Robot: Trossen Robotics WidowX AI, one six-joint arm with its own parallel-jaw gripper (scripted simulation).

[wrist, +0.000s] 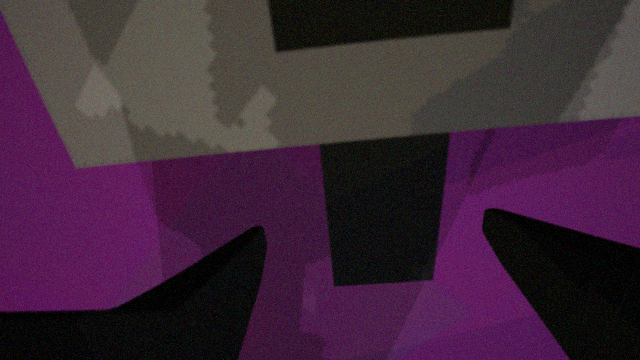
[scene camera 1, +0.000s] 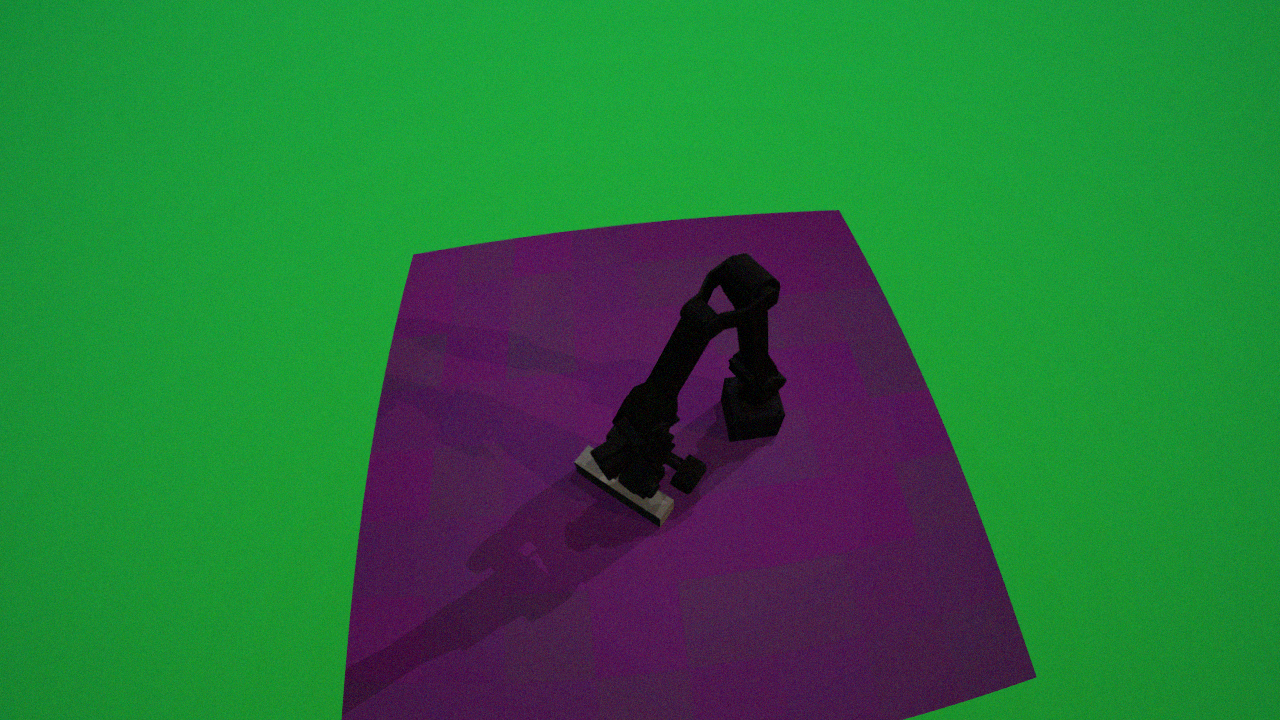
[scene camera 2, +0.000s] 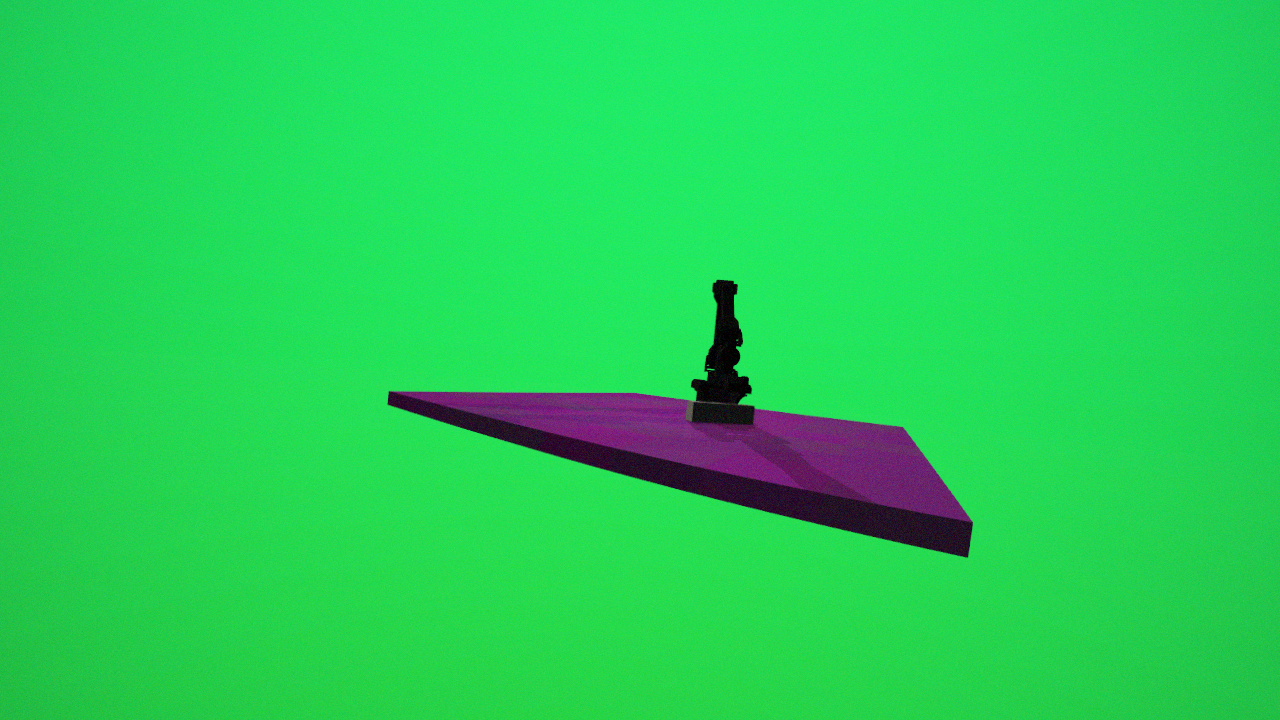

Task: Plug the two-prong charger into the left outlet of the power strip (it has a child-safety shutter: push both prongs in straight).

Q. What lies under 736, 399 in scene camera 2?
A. The gripper.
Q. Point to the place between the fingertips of the gripper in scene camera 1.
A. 658, 468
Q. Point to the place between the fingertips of the gripper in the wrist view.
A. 372, 228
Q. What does the gripper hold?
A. Nothing.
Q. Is the gripper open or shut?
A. Open.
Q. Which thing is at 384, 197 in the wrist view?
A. A two-prong charger.
